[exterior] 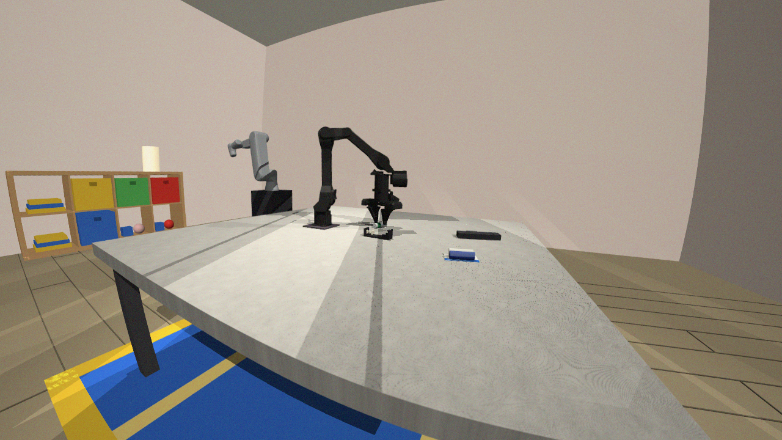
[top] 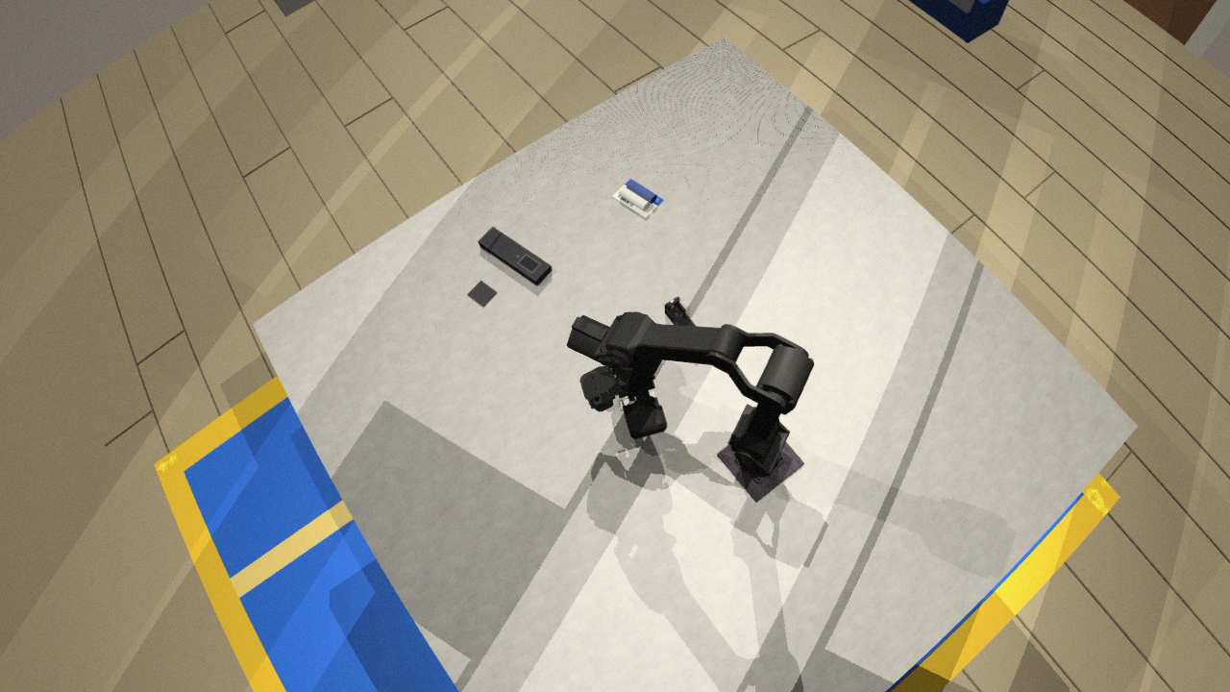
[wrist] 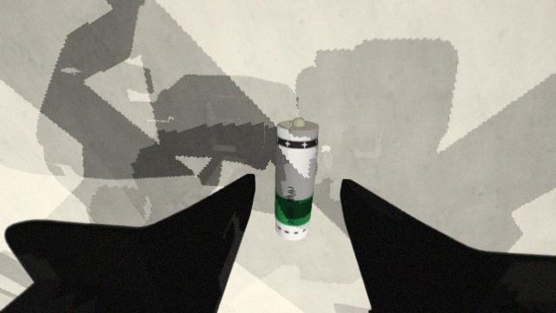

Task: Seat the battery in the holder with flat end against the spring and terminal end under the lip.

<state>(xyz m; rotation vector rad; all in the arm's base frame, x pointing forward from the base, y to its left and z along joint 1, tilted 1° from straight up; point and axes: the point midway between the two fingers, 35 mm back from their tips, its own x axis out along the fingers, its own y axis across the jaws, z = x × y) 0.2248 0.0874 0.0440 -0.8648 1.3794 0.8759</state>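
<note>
Right now the green battery is right at my gripper tip. From my gripper tip the other things lie so: black remote-like bar (39 cm ahead, 2 cm to the right); then black square (37 cm ahead, 8 cm to the left, 1 cm below).
</note>
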